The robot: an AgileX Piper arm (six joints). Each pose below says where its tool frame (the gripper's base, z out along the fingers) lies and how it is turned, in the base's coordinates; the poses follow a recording.
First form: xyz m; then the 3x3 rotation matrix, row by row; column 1 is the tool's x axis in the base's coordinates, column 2 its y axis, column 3 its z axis. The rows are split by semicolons.
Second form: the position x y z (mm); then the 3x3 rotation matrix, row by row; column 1 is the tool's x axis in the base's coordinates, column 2 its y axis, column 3 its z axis. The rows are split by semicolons. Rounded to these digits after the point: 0 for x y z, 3 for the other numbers.
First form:
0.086 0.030 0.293; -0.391 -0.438 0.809; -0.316 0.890 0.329; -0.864 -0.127 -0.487
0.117 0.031 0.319; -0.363 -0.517 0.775; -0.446 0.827 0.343; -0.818 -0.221 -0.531
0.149 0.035 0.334; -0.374 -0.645 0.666; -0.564 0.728 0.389; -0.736 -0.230 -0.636
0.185 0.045 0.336; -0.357 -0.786 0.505; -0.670 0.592 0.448; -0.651 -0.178 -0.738
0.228 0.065 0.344; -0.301 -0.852 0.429; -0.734 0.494 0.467; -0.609 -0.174 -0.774
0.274 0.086 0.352; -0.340 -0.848 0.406; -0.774 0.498 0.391; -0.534 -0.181 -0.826
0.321 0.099 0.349; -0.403 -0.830 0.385; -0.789 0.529 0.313; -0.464 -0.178 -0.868
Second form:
86 30 293; -0.391 -0.438 0.809; -0.316 0.890 0.329; -0.864 -0.127 -0.487
117 31 319; -0.363 -0.517 0.775; -0.446 0.827 0.343; -0.818 -0.221 -0.531
149 35 334; -0.374 -0.645 0.666; -0.564 0.728 0.389; -0.736 -0.230 -0.636
185 45 336; -0.357 -0.786 0.505; -0.670 0.592 0.448; -0.651 -0.178 -0.738
228 65 344; -0.301 -0.852 0.429; -0.734 0.494 0.467; -0.609 -0.174 -0.774
274 86 352; -0.340 -0.848 0.406; -0.774 0.498 0.391; -0.534 -0.181 -0.826
321 99 349; -0.403 -0.830 0.385; -0.789 0.529 0.313; -0.464 -0.178 -0.868

